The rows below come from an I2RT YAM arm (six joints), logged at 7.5 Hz.
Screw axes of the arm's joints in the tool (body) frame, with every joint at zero. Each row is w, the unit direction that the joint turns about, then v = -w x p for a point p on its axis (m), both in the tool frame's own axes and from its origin. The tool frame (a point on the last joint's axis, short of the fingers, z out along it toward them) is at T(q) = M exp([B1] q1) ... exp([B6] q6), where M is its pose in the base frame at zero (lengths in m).
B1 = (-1, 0, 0, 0, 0.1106, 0)
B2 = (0, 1, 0, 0.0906, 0, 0.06)
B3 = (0, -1, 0, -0.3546, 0, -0.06)
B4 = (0, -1, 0, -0.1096, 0, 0)
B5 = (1, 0, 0, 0, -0.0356, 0)
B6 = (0, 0, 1, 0, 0, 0)
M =
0 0 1 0.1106
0 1 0 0
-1 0 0 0.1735
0 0 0 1
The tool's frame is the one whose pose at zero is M.
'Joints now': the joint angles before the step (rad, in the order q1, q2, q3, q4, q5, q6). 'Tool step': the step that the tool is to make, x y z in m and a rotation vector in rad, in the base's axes. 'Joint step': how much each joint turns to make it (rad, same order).
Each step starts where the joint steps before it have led.
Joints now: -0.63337 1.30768 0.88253 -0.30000 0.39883 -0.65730
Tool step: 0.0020 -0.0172 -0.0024 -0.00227 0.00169 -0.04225
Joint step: -0.04339 0.05358 0.03005 0.02479 0.00102 -0.00312
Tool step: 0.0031 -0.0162 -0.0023 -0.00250 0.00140 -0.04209
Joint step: -0.03423 0.05572 0.03555 0.01936 0.00775 0.00337
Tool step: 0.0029 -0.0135 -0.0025 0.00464 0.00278 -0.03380
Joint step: -0.02585 0.04952 0.03487 0.00666 0.00484 0.00710
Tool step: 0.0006 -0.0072 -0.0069 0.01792 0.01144 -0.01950
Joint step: -0.01537 0.03327 0.00943 0.00032 -0.00064 0.00741
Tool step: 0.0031 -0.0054 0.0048 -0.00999 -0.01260 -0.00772
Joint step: -0.00549 0.01542 0.02925 0.00110 0.00071 0.00274
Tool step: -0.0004 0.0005 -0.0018 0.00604 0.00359 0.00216
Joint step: -0.00002 0.00057 -0.00456 -0.00160 -0.00290 -0.00007
